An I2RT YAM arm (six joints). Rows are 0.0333 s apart.
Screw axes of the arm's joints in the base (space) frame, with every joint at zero. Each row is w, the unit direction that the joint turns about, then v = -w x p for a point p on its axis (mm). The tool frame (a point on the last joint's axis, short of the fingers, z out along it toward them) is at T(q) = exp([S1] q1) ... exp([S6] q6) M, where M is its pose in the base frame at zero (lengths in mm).
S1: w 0 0 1 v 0 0 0
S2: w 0 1 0 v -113.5 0 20
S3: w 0 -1 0 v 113.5 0 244
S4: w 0 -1 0 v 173.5 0 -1
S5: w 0 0 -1 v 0 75 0
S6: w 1 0 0 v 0 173.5 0
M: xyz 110.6 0 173.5 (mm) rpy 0 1.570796 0 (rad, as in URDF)
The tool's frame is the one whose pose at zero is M.
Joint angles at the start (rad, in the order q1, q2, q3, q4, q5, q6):
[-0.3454 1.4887 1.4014 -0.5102 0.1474 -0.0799]
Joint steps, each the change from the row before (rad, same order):
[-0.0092 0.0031 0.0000 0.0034 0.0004 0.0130]
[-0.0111 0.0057 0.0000 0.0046 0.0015 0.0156]
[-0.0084 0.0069 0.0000 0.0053 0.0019 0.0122]
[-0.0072 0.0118 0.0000 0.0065 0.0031 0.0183]
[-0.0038 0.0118 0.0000 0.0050 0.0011 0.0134]
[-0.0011 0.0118 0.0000 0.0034 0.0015 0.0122]
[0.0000 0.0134 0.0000 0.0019 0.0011 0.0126]
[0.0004 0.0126 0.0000 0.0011 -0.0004 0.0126]
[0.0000 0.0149 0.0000 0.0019 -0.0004 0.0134]
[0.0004 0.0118 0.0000 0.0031 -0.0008 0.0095]
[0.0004 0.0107 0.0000 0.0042 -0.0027 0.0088]
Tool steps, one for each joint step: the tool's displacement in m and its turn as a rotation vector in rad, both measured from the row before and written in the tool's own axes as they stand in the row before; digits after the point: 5 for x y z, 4 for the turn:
[0.00030 -0.00292 0.00156 0.0080 0.0011 0.0182]
[0.00052 -0.00346 0.00262 0.0105 0.0026 0.0216]
[0.00049 -0.00251 0.00295 0.0087 0.0027 0.0166]
[0.00098 -0.00187 0.00473 0.0089 0.0061 0.0215]
[0.00110 -0.00065 0.00457 0.0041 0.0071 0.0145]
[0.00127 0.00026 0.00444 0.0024 0.0084 0.0115]
[0.00168 0.00074 0.00498 0.0012 0.0113 0.0108]
[0.00168 0.00087 0.00466 -0.0005 0.0113 0.0106]
[0.00194 0.00084 0.00553 0.0001 0.0128 0.0114]
[0.00138 0.00081 0.00436 -0.0007 0.0086 0.0079]
[0.00112 0.00081 0.00395 -0.0026 0.0065 0.0076]

